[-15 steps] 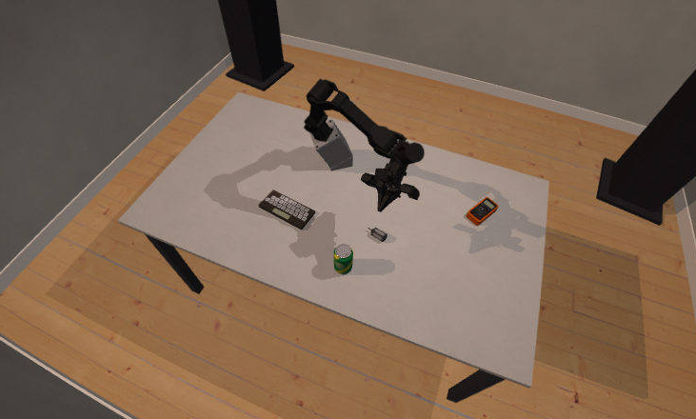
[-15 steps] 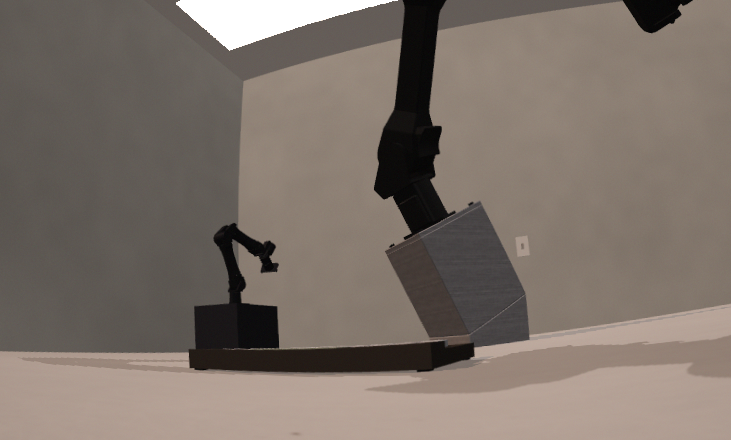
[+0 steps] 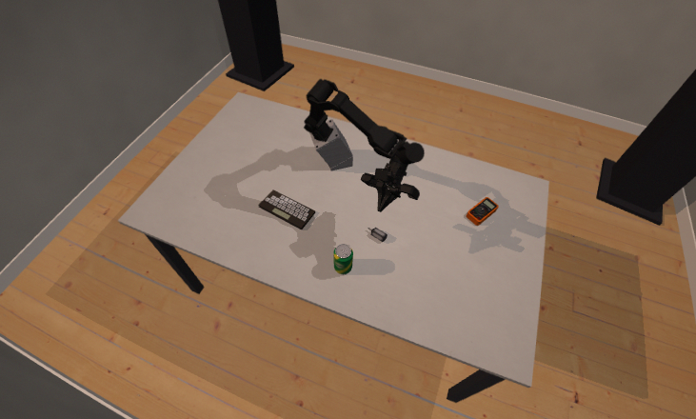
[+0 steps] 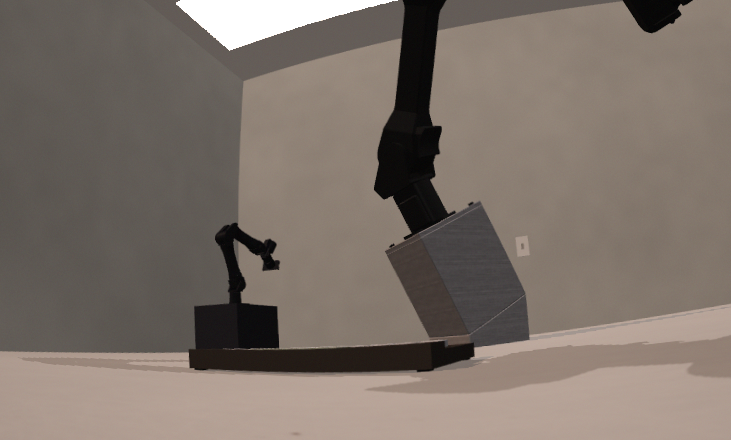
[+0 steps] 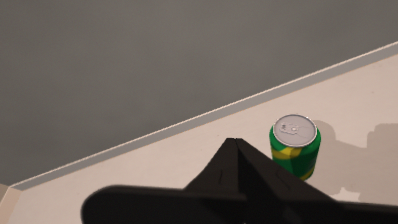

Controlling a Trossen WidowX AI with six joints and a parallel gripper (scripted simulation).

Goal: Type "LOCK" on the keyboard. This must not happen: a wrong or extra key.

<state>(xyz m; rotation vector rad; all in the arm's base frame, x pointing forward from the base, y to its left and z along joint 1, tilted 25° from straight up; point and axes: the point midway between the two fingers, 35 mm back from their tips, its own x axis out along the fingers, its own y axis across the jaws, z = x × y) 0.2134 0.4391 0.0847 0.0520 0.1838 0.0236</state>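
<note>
Now: hand 130 mm short of the green soda can, 60 mm to the left of it and 230 mm above it. Round my hand: orange multimeter (370 mm behind, 290 mm to the left, 280 mm below).
</note>
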